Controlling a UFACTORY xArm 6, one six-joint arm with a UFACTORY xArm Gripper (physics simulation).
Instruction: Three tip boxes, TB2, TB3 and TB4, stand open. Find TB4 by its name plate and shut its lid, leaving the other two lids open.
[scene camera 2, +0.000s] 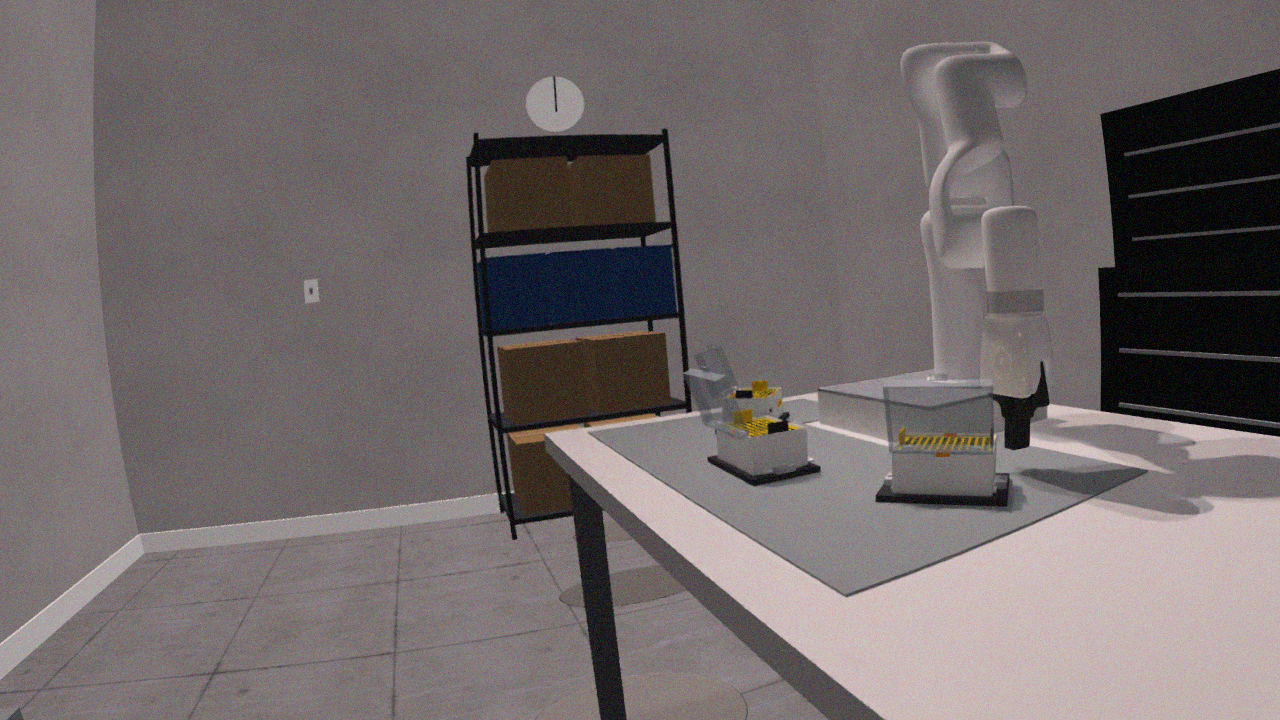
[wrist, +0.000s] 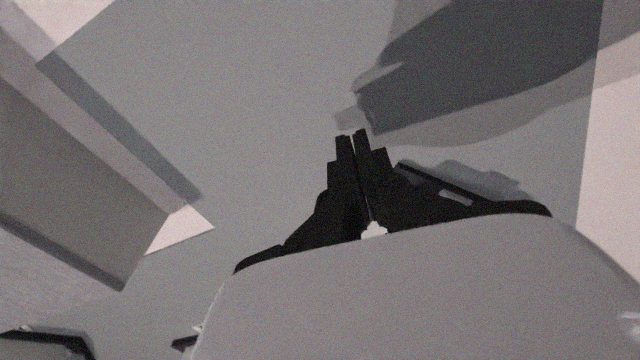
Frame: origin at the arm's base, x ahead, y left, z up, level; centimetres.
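Seen in the pictures: gripper, fingertip midpoint: (scene camera 2: 1016, 447) (wrist: 356, 154).
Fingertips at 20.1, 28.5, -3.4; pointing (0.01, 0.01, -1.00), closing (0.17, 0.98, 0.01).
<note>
Offsets run from my fingertips to a thing's top centre, as dx, dy, dz. "pt": to the spot under its first point. Level surfaces: height alone.
Three white tip boxes with yellow inserts stand with clear lids raised. The right box @(+11.7, -2.1, +3.6) (scene camera 2: 944, 471) has its lid @(pt +18.9, +3.4, +8.1) (scene camera 2: 939, 413) upright. The near left box @(+22.2, -27.8, +3.6) (scene camera 2: 760, 450) has its lid (scene camera 2: 707, 395) tilted back; the rear box @(pt +8.0, -49.6, +1.7) (scene camera 2: 771, 402) is partly hidden behind it, with its lid (scene camera 2: 714, 363) also raised. No name plate is readable, so I cannot tell which is TB4. My gripper (scene camera 2: 1017, 445) (wrist: 356, 154) is shut and empty, pointing down above the mat, just right of the right box in the scene view. In the wrist view, a dark-edged part @(pt +6.4, +3.7, -2.3) (wrist: 437, 182) shows beside the fingers.
The boxes stand on a grey mat @(dz -3.0) (scene camera 2: 832, 546) on a pale table @(dz -3.3) (scene camera 2: 1118, 573). A low grey plinth (scene camera 2: 850, 409) (wrist: 75, 165) lies under the arm. Dark parts @(pt +8.2, -48.0, -2.5) (wrist: 47, 337) @(pt +17.9, -33.0, -2.3) (wrist: 184, 343) show at the wrist view's lower left. A shelf rack (scene camera 2: 568, 234) stands behind the table.
</note>
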